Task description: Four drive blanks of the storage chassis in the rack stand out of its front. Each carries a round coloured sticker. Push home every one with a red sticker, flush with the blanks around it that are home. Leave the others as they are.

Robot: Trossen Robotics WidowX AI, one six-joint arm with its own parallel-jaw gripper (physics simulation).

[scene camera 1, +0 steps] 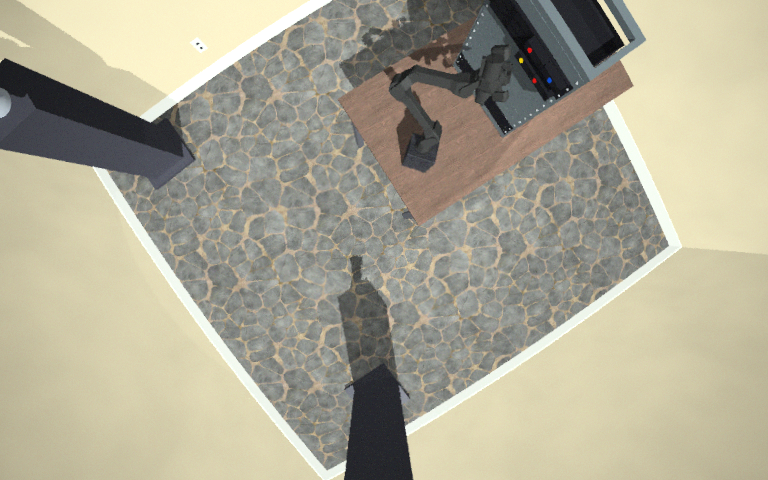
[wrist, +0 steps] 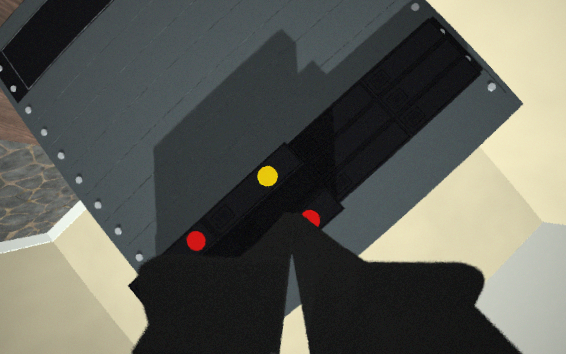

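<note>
The storage chassis (scene camera 1: pixel 516 107) (wrist: pixel 200 100) is a grey panel with dark drive blanks. The yellow-stickered blank (scene camera 1: pixel 521 60) (wrist: pixel 267 176) stands out; one red-stickered blank (scene camera 1: pixel 534 80) (wrist: pixel 196 241) is in the same row, its far end projecting at lower left in the wrist view. The other red-stickered blank (scene camera 1: pixel 529 50) (wrist: pixel 310 218) stands out, its sticker partly covered by the fingers. The blue-stickered blank (scene camera 1: pixel 548 80) shows in the scene view and is hidden in the wrist view. My gripper (scene camera 1: pixel 501 76) (wrist: pixel 291 219) is shut and empty, in front of the chassis; contact cannot be told.
The arm's base (scene camera 1: pixel 420 153) stands on the wooden table (scene camera 1: pixel 453 181). The grey rack frame (scene camera 1: pixel 638 39) rises beyond the blanks. Screw heads (wrist: pixel 78 180) line the chassis edge. A dark pillar (scene camera 1: pixel 96 135) is at the left and another dark post (scene camera 1: pixel 378 430) at the bottom.
</note>
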